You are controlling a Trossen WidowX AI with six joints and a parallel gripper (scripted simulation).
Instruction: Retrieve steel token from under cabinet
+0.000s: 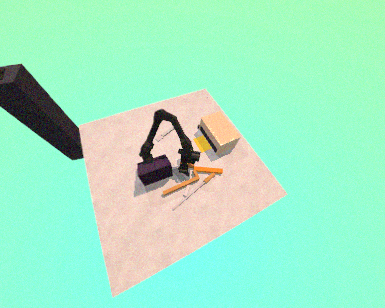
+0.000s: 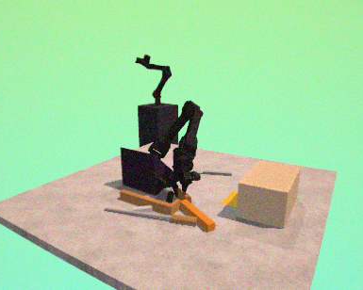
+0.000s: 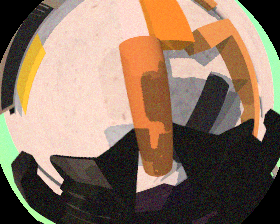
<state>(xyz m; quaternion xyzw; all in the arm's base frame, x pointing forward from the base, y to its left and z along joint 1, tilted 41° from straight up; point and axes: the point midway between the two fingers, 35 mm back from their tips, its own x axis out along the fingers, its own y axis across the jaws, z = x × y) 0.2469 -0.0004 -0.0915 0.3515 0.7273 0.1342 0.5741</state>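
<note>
The dark-handled tool is 4 cm behind my gripper tip and 2 cm to the right of it. From my gripper tip the other things lie so: orange bar 16 cm ahead, 9 cm to the right, 1 cm above.
</note>
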